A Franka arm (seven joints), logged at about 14 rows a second.
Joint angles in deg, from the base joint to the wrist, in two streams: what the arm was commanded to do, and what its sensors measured. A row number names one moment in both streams.
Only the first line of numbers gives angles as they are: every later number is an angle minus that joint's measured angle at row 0.
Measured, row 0: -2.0 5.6 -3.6 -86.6 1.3 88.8 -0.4
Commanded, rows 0 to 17: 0.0 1.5 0.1 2.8 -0.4 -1.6 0.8; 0.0 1.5 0.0 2.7 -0.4 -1.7 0.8; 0.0 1.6 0.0 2.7 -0.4 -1.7 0.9; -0.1 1.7 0.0 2.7 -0.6 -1.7 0.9; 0.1 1.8 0.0 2.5 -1.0 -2.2 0.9; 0.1 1.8 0.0 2.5 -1.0 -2.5 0.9; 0.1 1.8 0.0 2.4 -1.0 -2.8 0.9; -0.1 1.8 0.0 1.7 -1.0 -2.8 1.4; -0.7 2.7 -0.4 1.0 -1.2 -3.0 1.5; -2.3 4.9 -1.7 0.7 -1.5 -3.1 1.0; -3.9 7.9 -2.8 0.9 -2.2 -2.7 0.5; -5.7 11.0 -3.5 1.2 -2.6 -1.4 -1.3; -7.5 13.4 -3.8 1.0 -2.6 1.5 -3.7; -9.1 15.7 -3.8 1.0 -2.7 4.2 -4.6; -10.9 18.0 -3.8 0.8 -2.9 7.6 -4.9; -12.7 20.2 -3.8 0.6 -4.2 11.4 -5.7; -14.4 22.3 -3.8 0.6 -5.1 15.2 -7.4; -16.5 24.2 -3.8 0.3 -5.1 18.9 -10.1
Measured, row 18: -13.6 21.3 -4.3 -0.9 -3.8 14.8 -7.0
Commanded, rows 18 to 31: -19.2 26.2 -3.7 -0.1 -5.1 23.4 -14.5; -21.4 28.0 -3.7 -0.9 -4.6 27.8 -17.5; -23.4 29.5 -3.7 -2.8 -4.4 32.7 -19.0; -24.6 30.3 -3.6 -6.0 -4.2 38.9 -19.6; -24.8 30.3 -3.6 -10.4 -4.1 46.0 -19.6; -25.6 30.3 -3.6 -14.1 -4.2 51.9 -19.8; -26.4 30.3 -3.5 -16.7 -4.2 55.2 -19.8; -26.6 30.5 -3.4 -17.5 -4.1 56.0 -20.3; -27.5 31.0 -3.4 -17.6 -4.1 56.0 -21.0; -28.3 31.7 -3.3 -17.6 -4.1 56.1 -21.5; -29.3 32.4 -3.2 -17.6 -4.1 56.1 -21.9; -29.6 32.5 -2.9 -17.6 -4.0 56.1 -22.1; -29.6 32.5 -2.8 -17.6 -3.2 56.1 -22.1; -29.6 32.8 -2.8 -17.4 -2.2 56.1 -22.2
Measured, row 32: -28.7 32.8 -3.9 -17.3 -3.8 55.5 -21.3
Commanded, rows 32 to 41: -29.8 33.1 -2.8 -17.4 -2.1 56.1 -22.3; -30.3 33.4 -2.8 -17.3 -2.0 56.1 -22.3; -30.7 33.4 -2.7 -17.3 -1.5 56.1 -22.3; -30.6 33.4 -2.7 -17.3 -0.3 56.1 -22.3; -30.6 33.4 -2.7 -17.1 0.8 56.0 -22.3; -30.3 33.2 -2.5 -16.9 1.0 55.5 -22.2; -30.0 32.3 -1.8 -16.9 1.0 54.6 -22.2; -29.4 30.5 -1.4 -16.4 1.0 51.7 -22.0; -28.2 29.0 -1.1 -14.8 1.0 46.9 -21.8; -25.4 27.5 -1.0 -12.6 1.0 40.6 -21.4
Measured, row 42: -28.9 31.8 -1.3 -15.1 -0.2 50.0 -21.6
